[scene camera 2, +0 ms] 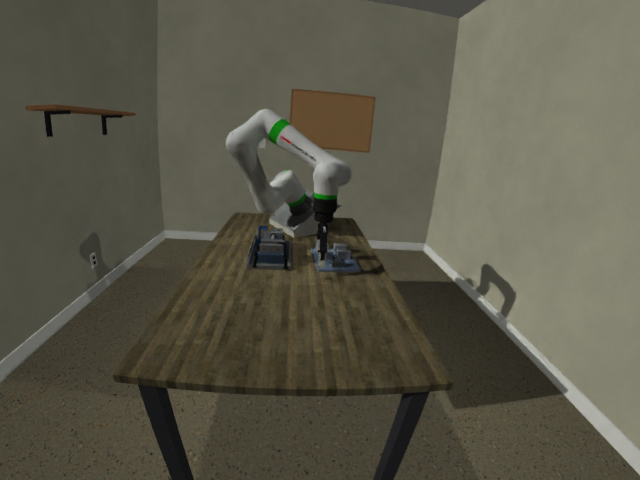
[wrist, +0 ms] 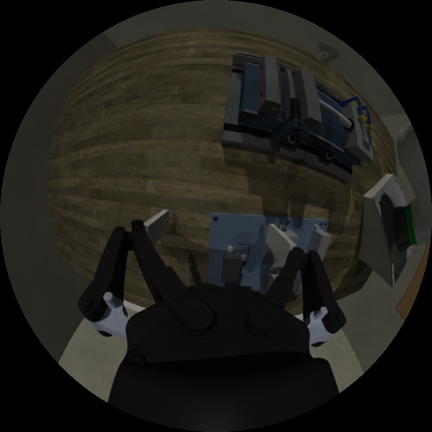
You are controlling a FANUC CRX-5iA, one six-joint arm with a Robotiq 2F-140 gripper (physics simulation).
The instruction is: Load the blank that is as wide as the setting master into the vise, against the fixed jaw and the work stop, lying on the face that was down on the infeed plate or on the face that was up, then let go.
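Frame: origin at the arm's base, x back, y right, z up, level; metres.
Seen in the pictures: gripper, fingertip midpoint: (scene camera 2: 320,259); arm's base, link origin: (scene camera 2: 301,207).
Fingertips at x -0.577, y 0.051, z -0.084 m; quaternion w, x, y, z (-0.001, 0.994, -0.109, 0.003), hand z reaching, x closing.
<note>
Pixels of each thing's top centre, then the offset from my fingertips to it. "pt": a spot on its surface instead. Level surfaces: height alone.
- blue infeed plate, surface spot: (scene camera 2: 354,268) pt dz -0.043, dx -0.020, dy -0.157 m
- vise, top centre: (scene camera 2: 271,235) dz +0.049, dx +0.179, dy +0.184 m
- wooden table, surface height: dz -0.051 m
My gripper (scene camera 2: 322,259) (wrist: 218,226) is open and empty, above the blue infeed plate (scene camera 2: 354,268) (wrist: 218,225). A dark grey block (wrist: 231,266) stands on the plate between the spread fingers in the wrist view. A light block (wrist: 320,242) is at the plate's far right; other light blocks are partly hidden behind the right fingertip. I cannot tell which is the setting master or the matching blank. The vise (scene camera 2: 271,249) has two grey jaws, one on the left (wrist: 270,87) and one on the right (wrist: 308,97), with an open gap between them. A black stop arm (wrist: 285,134) is at its near side.
The vise stands on a grey base plate (wrist: 240,137) on the wooden table (scene camera 2: 289,330) (wrist: 140,125), beside the infeed plate. Blue hoses with yellow fittings (wrist: 361,117) rise at its end. The robot's white mount (wrist: 376,240) is at the right of the wrist view.
</note>
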